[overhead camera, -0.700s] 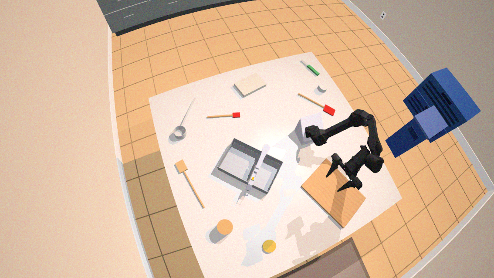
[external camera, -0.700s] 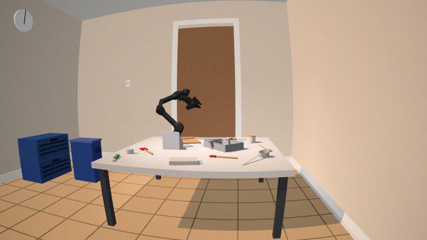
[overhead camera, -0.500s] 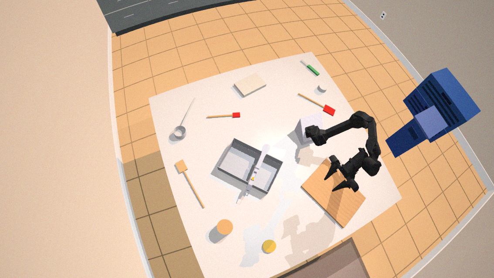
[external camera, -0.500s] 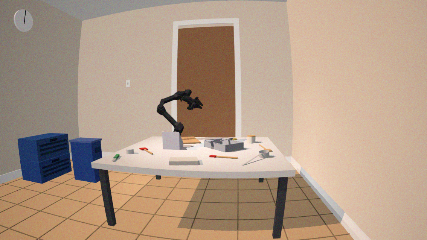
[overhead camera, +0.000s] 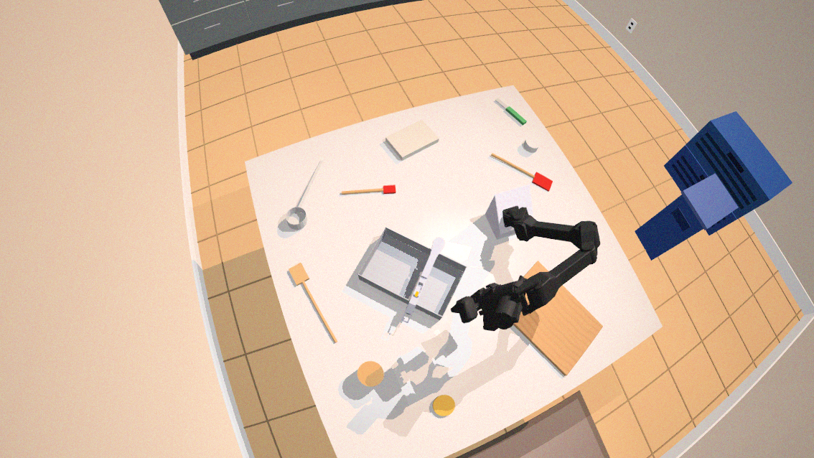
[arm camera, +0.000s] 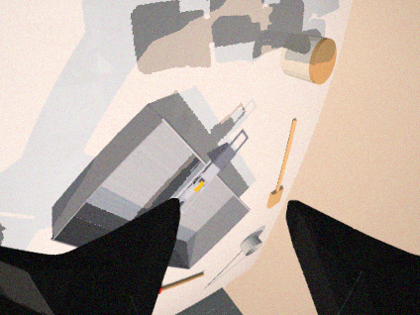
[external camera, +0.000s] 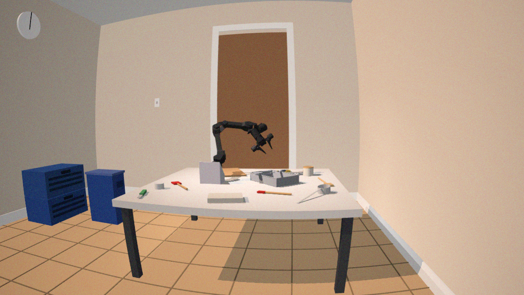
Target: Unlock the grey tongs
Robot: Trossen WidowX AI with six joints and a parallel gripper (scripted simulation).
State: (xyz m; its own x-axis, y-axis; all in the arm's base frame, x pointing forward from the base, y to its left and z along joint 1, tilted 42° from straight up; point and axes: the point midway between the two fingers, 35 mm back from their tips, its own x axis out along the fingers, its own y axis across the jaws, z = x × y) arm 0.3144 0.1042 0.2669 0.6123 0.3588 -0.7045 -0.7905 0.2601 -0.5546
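The yellow lock piece is 7 cm ahead of my gripper tip, 10 cm to the right of it and 13 cm below it. Also, from my gripper tip: grey roasting tin: 6 cm ahead, 18 cm to the right, 16 cm below; then yellow disc: 11 cm ahead, 27 cm to the left, 18 cm below; then jar: 29 cm ahead, 9 cm to the left, 16 cm below.
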